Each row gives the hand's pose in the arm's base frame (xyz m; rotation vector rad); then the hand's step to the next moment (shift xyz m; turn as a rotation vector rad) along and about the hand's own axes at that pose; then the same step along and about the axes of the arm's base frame.
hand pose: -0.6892 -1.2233 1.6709 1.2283 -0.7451 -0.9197
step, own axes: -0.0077 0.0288 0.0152 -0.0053 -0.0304 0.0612
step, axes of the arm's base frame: -0.0117 0.0024 0.0313 -0.0612 -0.0251 -0.0178
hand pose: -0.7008 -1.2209 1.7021 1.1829 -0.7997 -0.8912
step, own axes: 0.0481 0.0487 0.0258 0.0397 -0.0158 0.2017
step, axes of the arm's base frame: 0.0057 -0.0472 0.0556 -0.1638 -0.1223 0.0271
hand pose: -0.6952 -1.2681 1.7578 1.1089 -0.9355 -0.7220
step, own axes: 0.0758 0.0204 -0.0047 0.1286 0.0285 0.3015
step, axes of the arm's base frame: 0.0383 -0.0571 0.0381 -0.2126 -0.2267 0.1080
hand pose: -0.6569 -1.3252 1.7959 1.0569 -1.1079 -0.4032
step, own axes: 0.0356 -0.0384 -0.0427 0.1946 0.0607 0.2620
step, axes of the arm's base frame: 0.0612 -0.0237 -0.0160 -0.1563 -0.2399 0.1680
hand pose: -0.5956 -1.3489 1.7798 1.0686 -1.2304 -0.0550
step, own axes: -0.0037 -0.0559 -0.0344 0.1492 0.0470 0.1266
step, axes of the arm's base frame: 0.0527 -0.0068 -0.0388 -0.0624 -0.1371 0.1335
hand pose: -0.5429 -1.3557 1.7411 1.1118 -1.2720 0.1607
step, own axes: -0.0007 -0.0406 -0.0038 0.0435 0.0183 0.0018
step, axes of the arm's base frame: 0.0286 -0.0175 -0.0233 0.0025 -0.0120 0.0456
